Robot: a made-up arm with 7 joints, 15 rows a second.
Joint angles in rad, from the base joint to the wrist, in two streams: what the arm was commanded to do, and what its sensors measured. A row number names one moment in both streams.
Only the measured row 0 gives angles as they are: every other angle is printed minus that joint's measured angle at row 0.
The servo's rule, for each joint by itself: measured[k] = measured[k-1] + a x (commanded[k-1-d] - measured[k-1]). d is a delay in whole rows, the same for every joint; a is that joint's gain. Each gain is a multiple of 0.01, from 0.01 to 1. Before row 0 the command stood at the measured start. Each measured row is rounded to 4 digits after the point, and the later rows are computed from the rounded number. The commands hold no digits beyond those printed.
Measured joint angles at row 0:
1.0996, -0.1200, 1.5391, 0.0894, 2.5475, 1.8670, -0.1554
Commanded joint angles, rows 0 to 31:
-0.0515, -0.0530, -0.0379, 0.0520, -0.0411, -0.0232, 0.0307
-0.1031, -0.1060, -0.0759, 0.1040, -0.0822, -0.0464, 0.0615
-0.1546, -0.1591, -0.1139, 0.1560, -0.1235, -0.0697, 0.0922
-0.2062, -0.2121, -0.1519, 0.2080, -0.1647, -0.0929, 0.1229
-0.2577, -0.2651, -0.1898, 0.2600, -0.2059, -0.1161, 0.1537
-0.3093, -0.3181, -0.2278, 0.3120, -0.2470, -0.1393, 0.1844
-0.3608, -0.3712, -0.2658, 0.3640, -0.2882, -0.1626, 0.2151
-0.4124, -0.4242, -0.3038, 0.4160, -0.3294, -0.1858, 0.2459
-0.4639, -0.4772, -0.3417, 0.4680, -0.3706, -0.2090, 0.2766
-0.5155, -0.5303, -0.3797, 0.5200, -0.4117, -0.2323, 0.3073
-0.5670, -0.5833, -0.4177, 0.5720, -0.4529, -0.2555, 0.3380
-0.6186, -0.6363, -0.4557, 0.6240, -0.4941, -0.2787, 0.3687
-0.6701, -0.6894, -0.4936, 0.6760, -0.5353, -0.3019, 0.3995
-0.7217, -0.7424, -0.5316, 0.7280, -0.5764, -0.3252, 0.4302
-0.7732, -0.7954, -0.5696, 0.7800, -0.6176, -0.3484, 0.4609
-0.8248, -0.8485, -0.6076, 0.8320, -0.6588, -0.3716, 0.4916
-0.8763, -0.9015, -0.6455, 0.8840, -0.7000, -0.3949, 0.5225
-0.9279, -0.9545, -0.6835, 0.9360, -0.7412, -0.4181, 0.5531
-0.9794, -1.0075, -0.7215, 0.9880, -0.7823, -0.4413, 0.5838
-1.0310, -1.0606, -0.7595, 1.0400, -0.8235, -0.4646, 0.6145
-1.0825, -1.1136, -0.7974, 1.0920, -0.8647, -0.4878, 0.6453
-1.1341, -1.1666, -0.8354, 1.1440, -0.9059, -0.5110, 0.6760
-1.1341, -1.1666, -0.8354, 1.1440, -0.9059, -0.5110, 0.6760
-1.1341, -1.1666, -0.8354, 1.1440, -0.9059, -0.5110, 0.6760
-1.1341, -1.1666, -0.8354, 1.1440, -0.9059, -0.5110, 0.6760
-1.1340, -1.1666, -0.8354, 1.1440, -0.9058, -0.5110, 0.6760
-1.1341, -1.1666, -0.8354, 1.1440, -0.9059, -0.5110, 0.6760
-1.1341, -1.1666, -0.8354, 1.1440, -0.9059, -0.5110, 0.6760
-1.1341, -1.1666, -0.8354, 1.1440, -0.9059, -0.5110, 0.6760
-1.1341, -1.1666, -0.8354, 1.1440, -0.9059, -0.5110, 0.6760
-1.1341, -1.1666, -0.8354, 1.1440, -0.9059, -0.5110, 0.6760
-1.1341, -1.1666, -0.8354, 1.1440, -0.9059, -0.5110, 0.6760
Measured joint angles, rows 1 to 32:
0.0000, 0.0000, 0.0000, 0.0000, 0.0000, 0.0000, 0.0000
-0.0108, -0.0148, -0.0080, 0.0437, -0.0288, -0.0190, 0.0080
-0.0302, -0.0403, -0.0223, 0.0944, -0.0662, -0.0415, 0.0219
-0.0563, -0.0736, -0.0415, 0.1461, -0.1063, -0.0646, 0.0402
-0.0878, -0.1124, -0.0647, 0.1981, -0.1472, -0.0878, 0.0617
-0.1235, -0.1552, -0.0910, 0.2501, -0.1883, -0.1110, 0.0856
-0.1625, -0.2008, -0.1197, 0.3021, -0.2294, -0.1342, 0.1113
-0.2041, -0.2485, -0.1504, 0.3541, -0.2706, -0.1575, 0.1383
-0.2478, -0.2977, -0.1826, 0.4061, -0.3118, -0.1807, 0.1663
-0.2932, -0.3480, -0.2160, 0.4581, -0.3530, -0.2039, 0.1950
-0.3399, -0.3990, -0.2504, 0.5101, -0.3941, -0.2272, 0.2242
-0.3876, -0.4506, -0.2855, 0.5621, -0.4353, -0.2504, 0.2538
-0.4361, -0.5026, -0.3212, 0.6141, -0.4765, -0.2736, 0.2837
-0.4852, -0.5549, -0.3574, 0.6661, -0.5177, -0.2968, 0.3138
-0.5349, -0.6074, -0.3940, 0.7181, -0.5588, -0.3201, 0.3441
-0.5849, -0.6600, -0.4309, 0.7701, -0.6000, -0.3433, 0.3745
-0.6353, -0.7128, -0.4680, 0.8221, -0.6412, -0.3665, 0.4049
-0.6859, -0.7656, -0.5053, 0.8741, -0.6824, -0.3898, 0.4355
-0.7367, -0.8185, -0.5427, 0.9261, -0.7236, -0.4130, 0.4661
-0.7877, -0.8714, -0.5802, 0.9781, -0.7647, -0.4362, 0.4967
-0.8388, -0.9244, -0.6179, 1.0301, -0.8059, -0.4595, 0.5273
-0.8900, -0.9774, -0.6556, 1.0821, -0.8471, -0.4827, 0.5580
-0.9413, -1.0304, -0.6934, 1.1341, -0.8883, -0.5059, 0.5887
-0.9818, -1.0685, -0.7232, 1.1424, -0.9006, -0.5101, 0.6114
-1.0138, -1.0960, -0.7468, 1.1437, -0.9043, -0.5108, 0.6282
-1.0391, -1.1158, -0.7654, 1.1440, -0.9054, -0.5110, 0.6406
-1.0590, -1.1300, -0.7801, 1.1440, -0.9057, -0.5110, 0.6498
-1.0748, -1.1402, -0.7917, 1.1440, -0.9058, -0.5110, 0.6566
-1.0873, -1.1476, -0.8009, 1.1440, -0.9059, -0.5110, 0.6616
-1.0971, -1.1529, -0.8081, 1.1440, -0.9059, -0.5110, 0.6653
-1.1049, -1.1567, -0.8138, 1.1440, -0.9059, -0.5110, 0.6681
-1.1110, -1.1595, -0.8183, 1.1440, -0.9059, -0.5110, 0.6702
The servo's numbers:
d 1
a 0.21 0.28 0.21 0.84 0.70 0.82 0.26

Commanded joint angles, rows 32 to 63:
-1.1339, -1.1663, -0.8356, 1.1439, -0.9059, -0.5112, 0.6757
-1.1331, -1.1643, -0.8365, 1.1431, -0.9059, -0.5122, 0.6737
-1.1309, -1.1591, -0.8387, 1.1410, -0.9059, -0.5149, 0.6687
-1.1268, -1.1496, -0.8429, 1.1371, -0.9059, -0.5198, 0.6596
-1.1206, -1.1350, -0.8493, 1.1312, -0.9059, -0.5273, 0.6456
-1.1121, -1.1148, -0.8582, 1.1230, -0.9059, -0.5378, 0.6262
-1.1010, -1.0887, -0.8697, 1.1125, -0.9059, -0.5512, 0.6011
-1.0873, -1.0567, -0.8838, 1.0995, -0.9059, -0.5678, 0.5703
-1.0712, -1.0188, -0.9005, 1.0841, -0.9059, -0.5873, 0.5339
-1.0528, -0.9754, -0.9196, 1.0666, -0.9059, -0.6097, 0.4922
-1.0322, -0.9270, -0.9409, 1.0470, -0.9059, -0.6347, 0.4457
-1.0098, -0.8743, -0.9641, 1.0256, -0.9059, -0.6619, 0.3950
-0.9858, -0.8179, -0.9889, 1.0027, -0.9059, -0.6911, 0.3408
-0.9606, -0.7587, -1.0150, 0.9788, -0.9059, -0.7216, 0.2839
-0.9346, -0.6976, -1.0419, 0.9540, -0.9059, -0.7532, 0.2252
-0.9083, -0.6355, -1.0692, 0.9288, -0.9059, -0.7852, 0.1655
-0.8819, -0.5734, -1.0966, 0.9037, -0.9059, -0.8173, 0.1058
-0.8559, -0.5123, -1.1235, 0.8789, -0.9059, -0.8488, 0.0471
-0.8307, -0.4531, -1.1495, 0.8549, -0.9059, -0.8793, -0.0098
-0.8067, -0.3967, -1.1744, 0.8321, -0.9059, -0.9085, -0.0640
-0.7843, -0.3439, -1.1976, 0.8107, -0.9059, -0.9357, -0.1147
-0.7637, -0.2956, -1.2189, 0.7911, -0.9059, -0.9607, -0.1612
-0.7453, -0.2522, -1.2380, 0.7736, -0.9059, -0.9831, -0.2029
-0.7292, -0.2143, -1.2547, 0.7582, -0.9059, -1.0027, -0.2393
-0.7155, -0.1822, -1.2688, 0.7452, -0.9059, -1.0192, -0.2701
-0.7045, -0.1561, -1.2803, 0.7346, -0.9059, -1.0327, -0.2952
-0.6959, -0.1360, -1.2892, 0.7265, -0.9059, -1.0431, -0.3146
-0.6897, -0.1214, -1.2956, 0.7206, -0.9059, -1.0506, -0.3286
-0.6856, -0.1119, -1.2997, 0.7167, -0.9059, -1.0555, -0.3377
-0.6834, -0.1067, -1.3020, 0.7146, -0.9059, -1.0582, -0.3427
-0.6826, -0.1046, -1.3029, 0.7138, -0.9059, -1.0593, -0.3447
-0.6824, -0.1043, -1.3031, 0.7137, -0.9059, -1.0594, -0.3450
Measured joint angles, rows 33 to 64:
-1.1159, -1.1615, -0.8219, 1.1440, -0.9059, -0.5110, 0.6717
-1.1197, -1.1628, -0.8248, 1.1439, -0.9059, -0.5112, 0.6727
-1.1225, -1.1632, -0.8273, 1.1432, -0.9059, -0.5120, 0.6730
-1.1243, -1.1621, -0.8297, 1.1414, -0.9059, -0.5144, 0.6719
-1.1248, -1.1586, -0.8325, 1.1378, -0.9059, -0.5188, 0.6687
-1.1239, -1.1520, -0.8360, 1.1323, -0.9059, -0.5258, 0.6627
-1.1214, -1.1416, -0.8407, 1.1245, -0.9059, -0.5356, 0.6532
-1.1171, -1.1268, -0.8468, 1.1144, -0.9059, -0.5484, 0.6397
-1.1108, -1.1072, -0.8546, 1.1019, -0.9059, -0.5643, 0.6217
-1.1025, -1.0824, -0.8642, 1.0869, -0.9059, -0.5832, 0.5989
-1.0921, -1.0524, -0.8758, 1.0698, -0.9059, -0.6049, 0.5712
-1.0795, -1.0173, -0.8895, 1.0506, -0.9059, -0.6293, 0.5386
-1.0649, -0.9773, -0.9052, 1.0296, -0.9059, -0.6560, 0.5013
-1.0483, -0.9327, -0.9228, 1.0070, -0.9059, -0.6848, 0.4596
-1.0299, -0.8840, -0.9422, 0.9833, -0.9059, -0.7150, 0.4139
-1.0099, -0.8318, -0.9631, 0.9587, -0.9059, -0.7463, 0.3648
-0.9886, -0.7768, -0.9854, 0.9336, -0.9059, -0.7782, 0.3130
-0.9662, -0.7198, -1.0088, 0.9085, -0.9059, -0.8103, 0.2591
-0.9430, -0.6617, -1.0329, 0.8836, -0.9059, -0.8419, 0.2040
-0.9194, -0.6033, -1.0574, 0.8595, -0.9059, -0.8726, 0.1484
-0.8957, -0.5455, -1.0820, 0.8365, -0.9059, -0.9020, 0.0932
-0.8723, -0.4891, -1.1063, 0.8148, -0.9059, -0.9296, 0.0391
-0.8495, -0.4349, -1.1299, 0.7949, -0.9059, -0.9551, -0.0130
-0.8276, -0.3837, -1.1526, 0.7770, -0.9059, -0.9781, -0.0624
-0.8069, -0.3363, -1.1740, 0.7612, -0.9059, -0.9983, -0.1084
-0.7877, -0.2932, -1.1939, 0.7478, -0.9059, -1.0154, -0.1504
-0.7702, -0.2548, -1.2120, 0.7367, -0.9059, -1.0296, -0.1880
-0.7546, -0.2215, -1.2282, 0.7281, -0.9059, -1.0407, -0.2209
-0.7410, -0.1935, -1.2424, 0.7218, -0.9059, -1.0488, -0.2489
-0.7294, -0.1707, -1.2544, 0.7175, -0.9059, -1.0543, -0.2720
-0.7197, -0.1528, -1.2644, 0.7151, -0.9059, -1.0575, -0.2904
-0.7119, -0.1393, -1.2725, 0.7140, -0.9059, -1.0590, -0.3045

